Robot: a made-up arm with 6 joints. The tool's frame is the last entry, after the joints.
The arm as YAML. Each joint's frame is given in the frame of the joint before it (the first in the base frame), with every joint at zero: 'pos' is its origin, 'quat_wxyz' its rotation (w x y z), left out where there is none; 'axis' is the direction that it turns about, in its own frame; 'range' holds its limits. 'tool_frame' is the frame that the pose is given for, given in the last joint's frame.
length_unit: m
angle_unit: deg
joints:
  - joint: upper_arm
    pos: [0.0, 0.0, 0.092]
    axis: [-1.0, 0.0, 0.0]
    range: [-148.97, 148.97]
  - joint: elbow
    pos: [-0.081, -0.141, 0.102]
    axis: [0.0, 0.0, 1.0]
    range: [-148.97, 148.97]
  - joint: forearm
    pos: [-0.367, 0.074, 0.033]
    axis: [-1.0, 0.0, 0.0]
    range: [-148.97, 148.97]
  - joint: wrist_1
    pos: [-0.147, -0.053, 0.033]
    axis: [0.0, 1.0, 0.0]
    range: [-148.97, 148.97]
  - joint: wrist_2
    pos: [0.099, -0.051, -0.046]
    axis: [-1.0, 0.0, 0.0]
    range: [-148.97, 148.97]
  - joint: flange
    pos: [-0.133, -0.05, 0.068]
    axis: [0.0, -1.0, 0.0]
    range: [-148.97, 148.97]
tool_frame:
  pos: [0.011, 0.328, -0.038]
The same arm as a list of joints. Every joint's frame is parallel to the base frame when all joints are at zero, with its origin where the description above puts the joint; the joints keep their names.
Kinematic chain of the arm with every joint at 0, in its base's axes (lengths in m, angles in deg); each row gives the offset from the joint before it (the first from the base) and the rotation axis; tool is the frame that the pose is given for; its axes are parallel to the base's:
upper_arm: xyz 0.0000 0.0000 0.0920 axis -x
elbow: xyz -0.0810 -0.1410 0.1020 axis +z
forearm: xyz -0.3670 0.0740 0.0330 axis -x
wrist_1: xyz -0.1470 -0.0530 0.0330 axis +y
wrist_2: xyz 0.0990 -0.0510 -0.0460 axis -x
flange: xyz -0.1330 -0.0500 0.0680 axis -y
tool: xyz 0.0110 0.3280 -0.0380
Joint limits (deg, base to tool): -148.97..148.97 -148.97..148.97 -148.97..148.97 -148.97..148.97 -148.97..148.97 -148.97..148.97

